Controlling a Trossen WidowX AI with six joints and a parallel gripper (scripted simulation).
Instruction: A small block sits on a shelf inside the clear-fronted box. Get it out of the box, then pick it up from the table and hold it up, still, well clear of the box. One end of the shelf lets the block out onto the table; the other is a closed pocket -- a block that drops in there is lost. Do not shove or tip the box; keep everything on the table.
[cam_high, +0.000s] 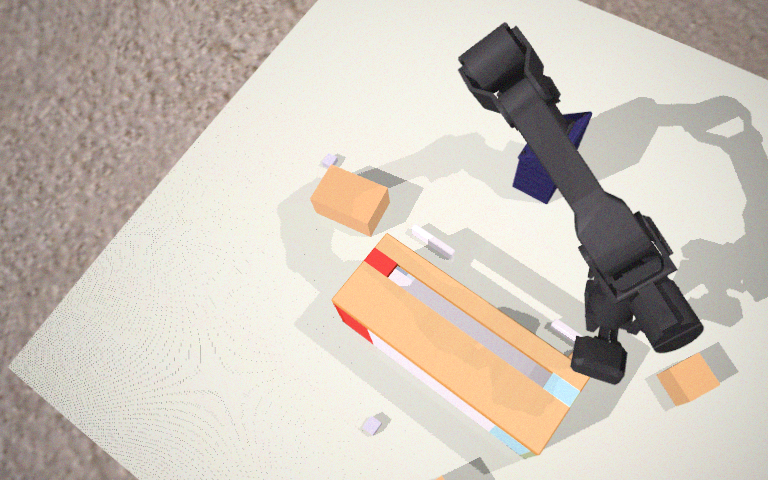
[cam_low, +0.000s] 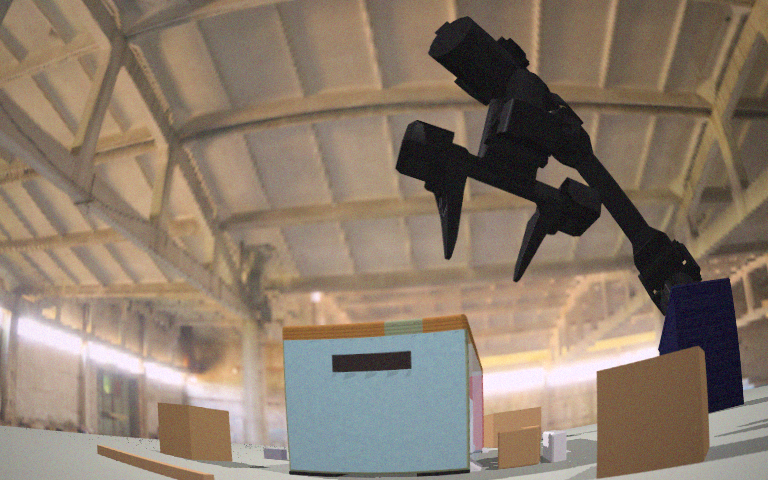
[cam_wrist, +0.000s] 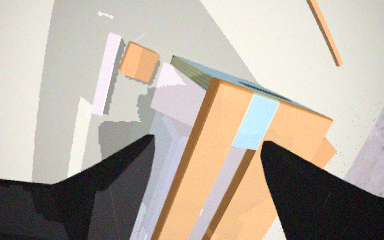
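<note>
My gripper tip is now 2 cm past the block, 2 cm to the right of it and 15 cm above it. Also, from my gripper tip: long box 3 cm ahead, 16 cm to the right, 11 cm below.
</note>
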